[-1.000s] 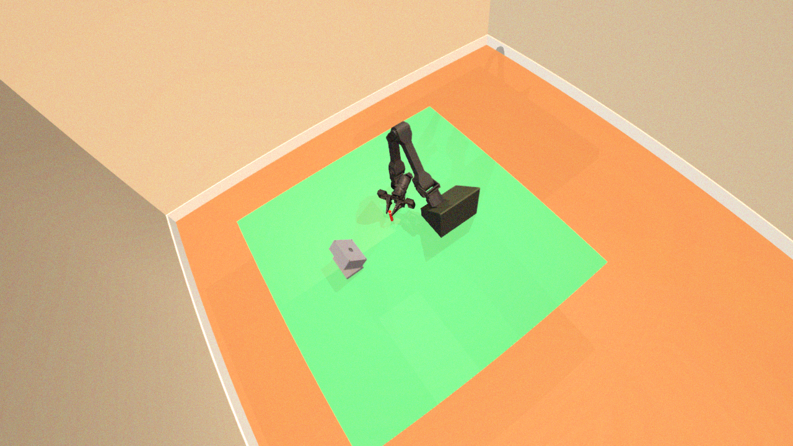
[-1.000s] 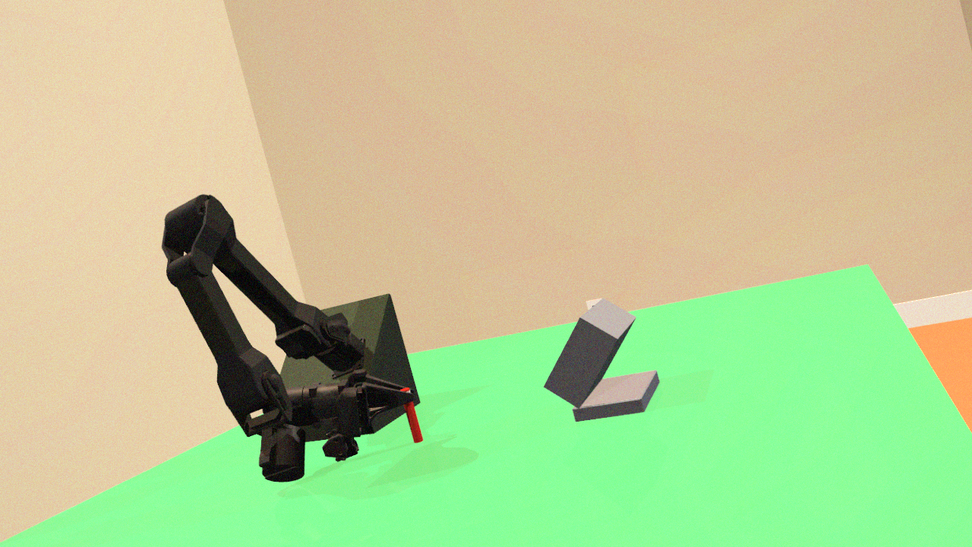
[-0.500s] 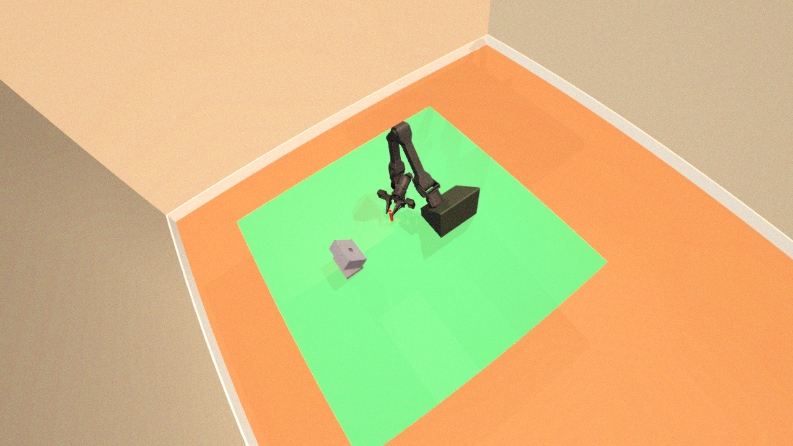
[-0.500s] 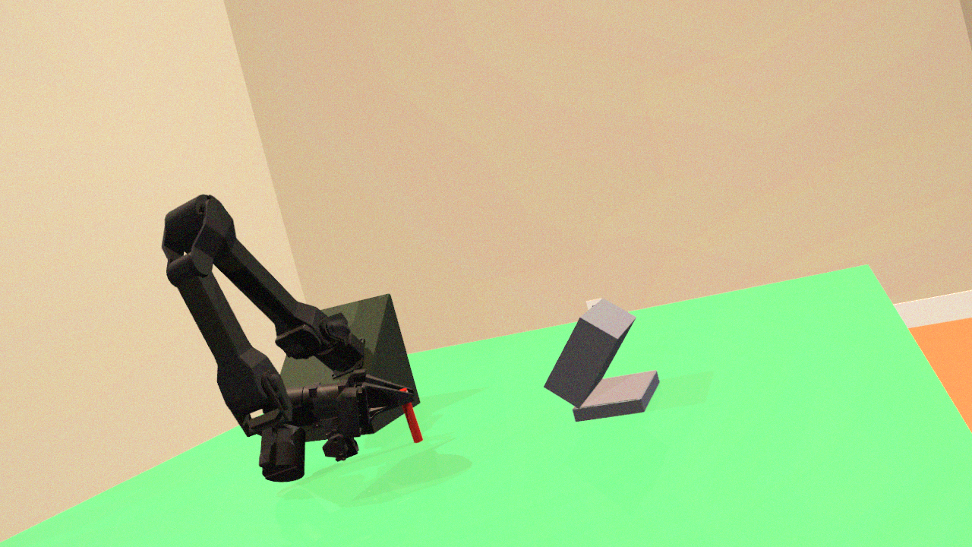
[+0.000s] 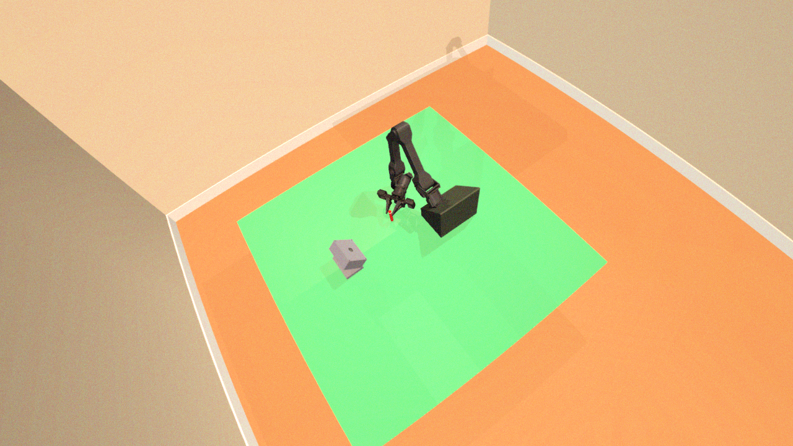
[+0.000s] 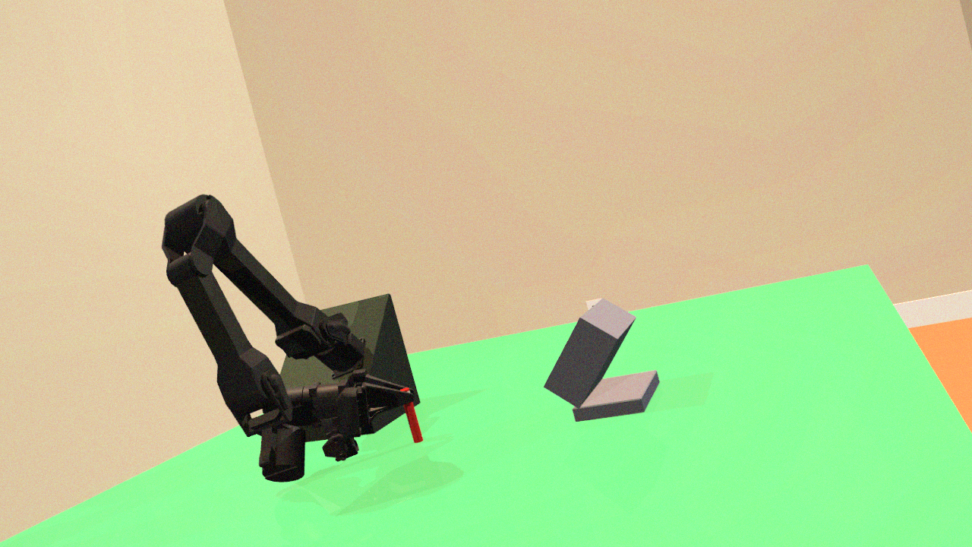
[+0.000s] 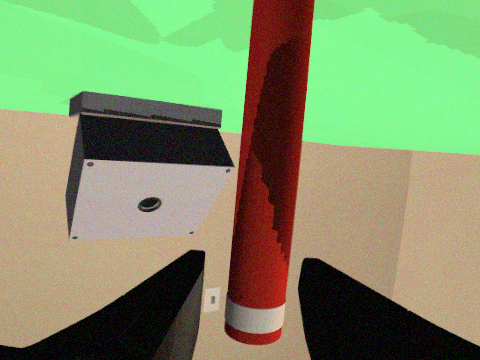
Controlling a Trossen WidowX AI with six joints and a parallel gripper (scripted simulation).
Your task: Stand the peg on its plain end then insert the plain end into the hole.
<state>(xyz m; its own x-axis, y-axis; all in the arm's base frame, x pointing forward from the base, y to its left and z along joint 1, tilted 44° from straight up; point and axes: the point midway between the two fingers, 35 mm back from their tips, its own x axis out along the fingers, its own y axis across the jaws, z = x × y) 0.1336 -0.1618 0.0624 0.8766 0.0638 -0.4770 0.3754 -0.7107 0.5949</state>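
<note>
The red peg is 1 cm below my gripper tip and 1 cm behind it. From my gripper tip the other things lie so: grey sloped panel 27 cm ahead, 2 cm to the left, 1 cm above; then flat grey foot 29 cm ahead, 6 cm below, 2 cm to the left.
</note>
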